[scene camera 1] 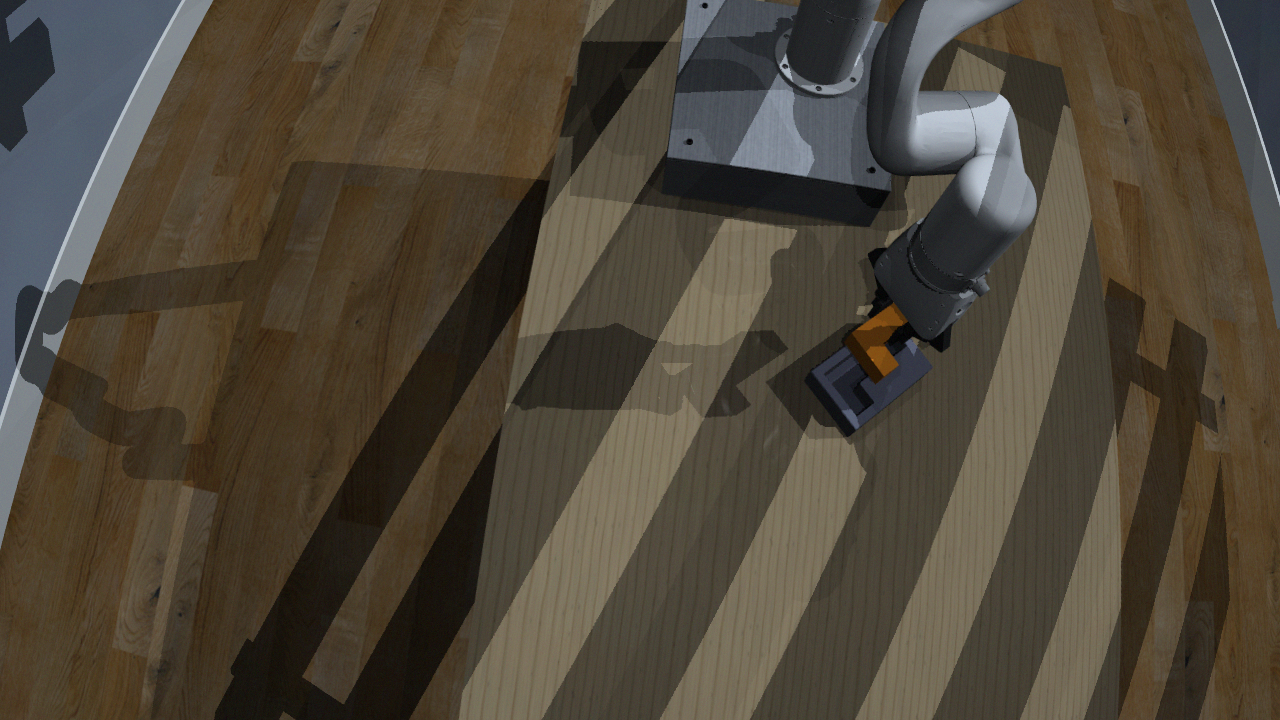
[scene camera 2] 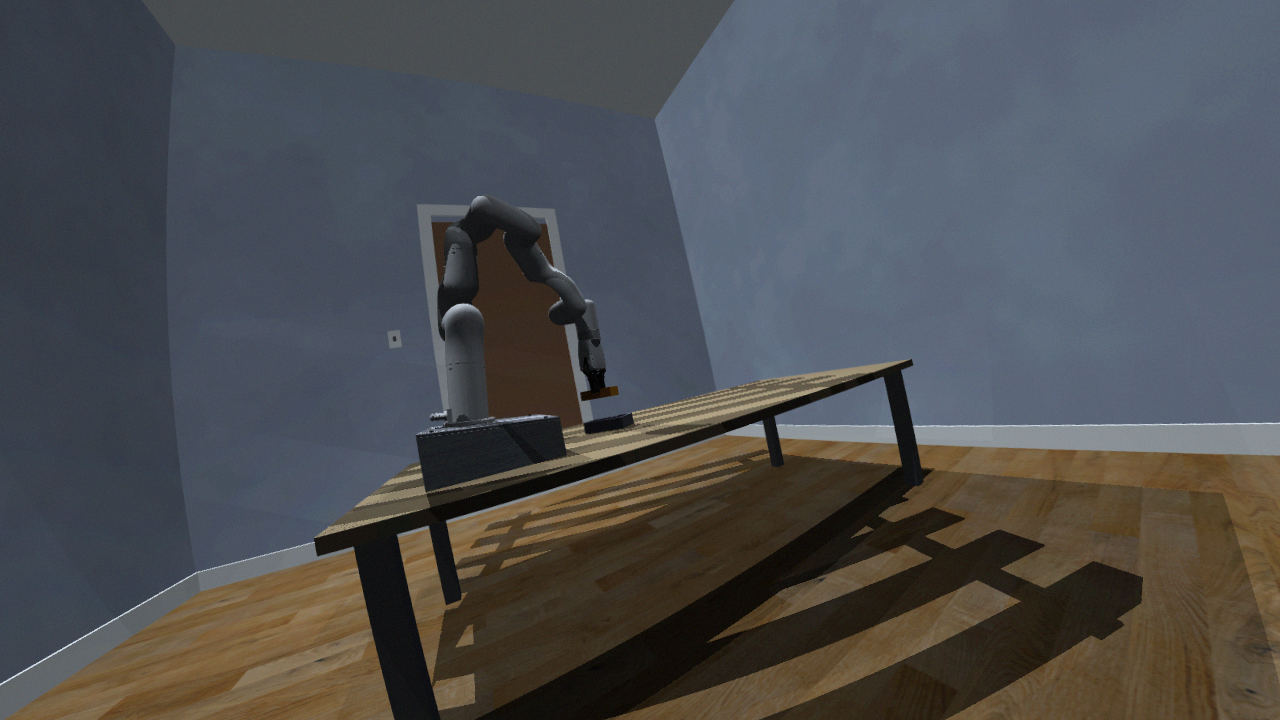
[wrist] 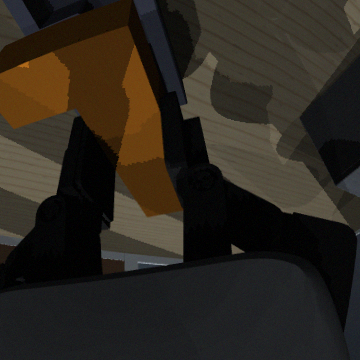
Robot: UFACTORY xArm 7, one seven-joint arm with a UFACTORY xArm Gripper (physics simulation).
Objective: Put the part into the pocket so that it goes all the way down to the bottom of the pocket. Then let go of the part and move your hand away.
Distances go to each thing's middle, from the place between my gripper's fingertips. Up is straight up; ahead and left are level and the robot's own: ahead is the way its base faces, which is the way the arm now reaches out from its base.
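The pocket block (scene camera 1: 840, 383) has my gripper 11 cm above it, 2 cm short of it and 1 cm to the right of it. As for the orange L-shaped part (scene camera 1: 867, 343), it is 1 cm ahead of my hand and 1 cm below it. Going by their middles, the orange L-shaped part is the nearest to my gripper of the things named here.
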